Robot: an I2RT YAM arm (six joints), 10 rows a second.
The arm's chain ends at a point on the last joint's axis. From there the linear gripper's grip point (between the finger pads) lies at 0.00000 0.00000 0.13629 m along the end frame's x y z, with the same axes.
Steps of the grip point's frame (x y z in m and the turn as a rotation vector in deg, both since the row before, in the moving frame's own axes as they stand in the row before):
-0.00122 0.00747 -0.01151 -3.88 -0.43 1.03
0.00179 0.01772 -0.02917 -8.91 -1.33 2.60
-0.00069 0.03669 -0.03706 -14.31 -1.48 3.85
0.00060 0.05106 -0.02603 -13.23 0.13 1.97
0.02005 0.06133 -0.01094 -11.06 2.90 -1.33
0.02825 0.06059 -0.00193 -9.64 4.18 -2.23
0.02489 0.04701 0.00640 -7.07 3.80 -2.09
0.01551 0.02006 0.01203 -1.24 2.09 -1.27
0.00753 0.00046 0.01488 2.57 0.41 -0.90
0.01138 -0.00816 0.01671 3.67 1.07 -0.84
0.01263 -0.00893 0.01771 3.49 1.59 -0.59
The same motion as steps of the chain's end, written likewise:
-0.00012 -0.00174 -0.01119 -3.88 -0.43 1.03
0.00542 -0.00331 -0.02749 -8.91 -1.33 2.60
0.00393 0.00315 -0.03279 -14.31 -1.48 3.85
0.00083 0.01987 -0.02241 -13.23 0.13 1.97
0.01289 0.03528 -0.00824 -11.06 2.90 -1.33
0.01792 0.03799 0.00036 -9.64 4.18 -2.23
0.01558 0.03042 0.00774 -7.07 3.80 -2.09
0.01051 0.01717 0.01215 -1.24 2.09 -1.27
0.00660 0.00658 0.01502 2.57 0.41 -0.90
0.00890 0.00058 0.01701 3.67 1.07 -0.84
0.00889 -0.00062 0.01802 3.49 1.59 -0.59

